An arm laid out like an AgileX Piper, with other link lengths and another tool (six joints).
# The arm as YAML. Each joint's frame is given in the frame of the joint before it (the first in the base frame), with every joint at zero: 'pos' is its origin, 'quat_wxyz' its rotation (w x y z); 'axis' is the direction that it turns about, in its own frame. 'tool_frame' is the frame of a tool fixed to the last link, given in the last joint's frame.
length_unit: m
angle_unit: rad
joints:
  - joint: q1
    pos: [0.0, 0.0, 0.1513]
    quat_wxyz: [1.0, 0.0, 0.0, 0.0]
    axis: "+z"
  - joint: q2
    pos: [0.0, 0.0, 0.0]
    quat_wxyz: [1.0, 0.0, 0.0, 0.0]
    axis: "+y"
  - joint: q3
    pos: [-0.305, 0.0, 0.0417]
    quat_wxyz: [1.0, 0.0, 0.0, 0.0]
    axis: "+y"
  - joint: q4
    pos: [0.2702, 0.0, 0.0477]
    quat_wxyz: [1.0, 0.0, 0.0, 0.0]
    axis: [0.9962, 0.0, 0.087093]
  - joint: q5
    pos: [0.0, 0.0, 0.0]
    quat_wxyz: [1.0, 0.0, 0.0, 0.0]
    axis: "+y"
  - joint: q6
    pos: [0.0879, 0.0, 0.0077]
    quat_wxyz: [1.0, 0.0, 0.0, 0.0]
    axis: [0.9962, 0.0, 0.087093]
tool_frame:
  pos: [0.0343, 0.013, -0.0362]
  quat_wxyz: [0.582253, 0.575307, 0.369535, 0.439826]
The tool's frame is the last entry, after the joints.
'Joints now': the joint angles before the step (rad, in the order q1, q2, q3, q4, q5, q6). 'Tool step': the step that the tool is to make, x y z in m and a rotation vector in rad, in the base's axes. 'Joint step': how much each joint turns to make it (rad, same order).
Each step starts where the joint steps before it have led.
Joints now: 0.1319, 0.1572, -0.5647, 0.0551, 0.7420, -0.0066
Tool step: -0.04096, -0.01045, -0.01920, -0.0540, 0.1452, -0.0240
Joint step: 0.0000, -0.1125, -0.0259, -0.0509, 0.2893, 0.0135
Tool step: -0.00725, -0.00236, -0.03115, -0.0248, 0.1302, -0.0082
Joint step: 0.0000, -0.0400, 0.0740, -0.0120, 0.0984, 0.0025
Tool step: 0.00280, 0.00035, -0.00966, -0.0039, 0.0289, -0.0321
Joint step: -0.0300, -0.0020, 0.0330, -0.0023, -0.0018, 0.0017
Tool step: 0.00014, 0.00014, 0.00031, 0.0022, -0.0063, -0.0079
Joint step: -0.0070, -0.0027, 0.0000, 0.0000, -0.0038, 0.0018
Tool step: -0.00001, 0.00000, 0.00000, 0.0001, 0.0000, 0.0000
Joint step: 0.0001, 0.0000, 0.0000, 0.0000, 0.0000, 0.0002
